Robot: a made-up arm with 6 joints.
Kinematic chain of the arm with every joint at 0, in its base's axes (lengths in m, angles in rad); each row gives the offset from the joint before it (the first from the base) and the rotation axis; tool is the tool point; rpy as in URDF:
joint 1: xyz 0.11 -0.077 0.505 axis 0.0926 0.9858 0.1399
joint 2: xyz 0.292 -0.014 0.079 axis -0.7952 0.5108 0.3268
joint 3: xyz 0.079 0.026 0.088 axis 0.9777 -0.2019 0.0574
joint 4: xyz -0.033 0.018 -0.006 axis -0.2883 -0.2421 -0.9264
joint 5: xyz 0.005 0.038 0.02 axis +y
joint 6: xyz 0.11 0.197 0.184 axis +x
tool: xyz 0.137 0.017 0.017 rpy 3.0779 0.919 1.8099
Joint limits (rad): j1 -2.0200..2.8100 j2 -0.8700..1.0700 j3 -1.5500..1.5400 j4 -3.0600..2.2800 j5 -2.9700..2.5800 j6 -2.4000..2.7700
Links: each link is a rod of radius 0.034 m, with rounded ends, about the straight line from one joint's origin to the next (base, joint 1, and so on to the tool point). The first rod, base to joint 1, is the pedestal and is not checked.
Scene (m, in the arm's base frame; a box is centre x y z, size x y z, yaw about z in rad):
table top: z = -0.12
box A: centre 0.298 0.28 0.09 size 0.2 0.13 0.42 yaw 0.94
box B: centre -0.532 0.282 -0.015 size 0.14 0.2 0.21 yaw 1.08
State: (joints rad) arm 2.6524 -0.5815 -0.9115 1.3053 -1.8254 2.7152
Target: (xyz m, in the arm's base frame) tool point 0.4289 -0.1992 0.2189
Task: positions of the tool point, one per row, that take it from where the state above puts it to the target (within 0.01 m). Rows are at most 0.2 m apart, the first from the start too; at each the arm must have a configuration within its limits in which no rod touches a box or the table.
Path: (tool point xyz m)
1: -0.1464 0.3829 0.1798
2: -0.0284 0.3531 0.0829
3: 0.0604 0.2600 -0.0003
4: 0.1094 0.1318 -0.0515
5: 0.2351 0.0078 -0.0577
6: 0.3269 -0.1219 -0.0152
7: 0.3694 -0.2431 0.0554
8: 0.3603 -0.3420 0.1276
9: 0.4042 -0.2794 0.1763
10: 0.4289 -0.1992 0.2189

